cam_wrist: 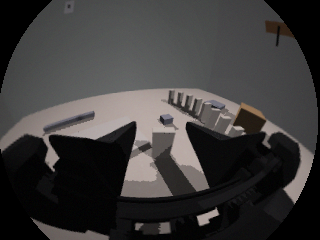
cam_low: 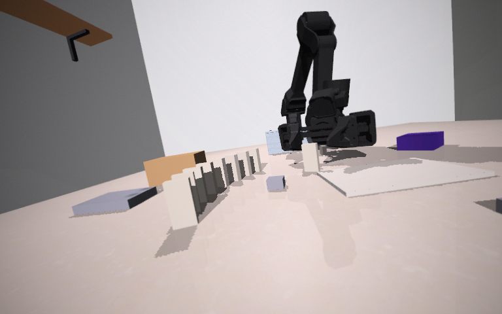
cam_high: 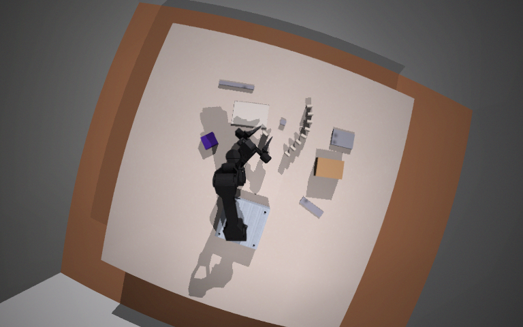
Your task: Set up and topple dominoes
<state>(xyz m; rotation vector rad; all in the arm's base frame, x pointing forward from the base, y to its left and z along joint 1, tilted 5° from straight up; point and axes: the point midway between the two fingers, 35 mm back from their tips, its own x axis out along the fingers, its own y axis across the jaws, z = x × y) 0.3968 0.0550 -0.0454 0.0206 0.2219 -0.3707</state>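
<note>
Right now my gripper tip is 7 cm short of the small grey cube, 5 cm to the left of it and 4 cm above it. The rest, counted from my gripper tip: flat white plate (10 cm to the left, 5 cm below, 5 cm ahead); then orange-brown box (31 cm to the right, 5 cm behind, 2 cm below); then purple block (22 cm to the left, 13 cm behind, 4 cm below).
</note>
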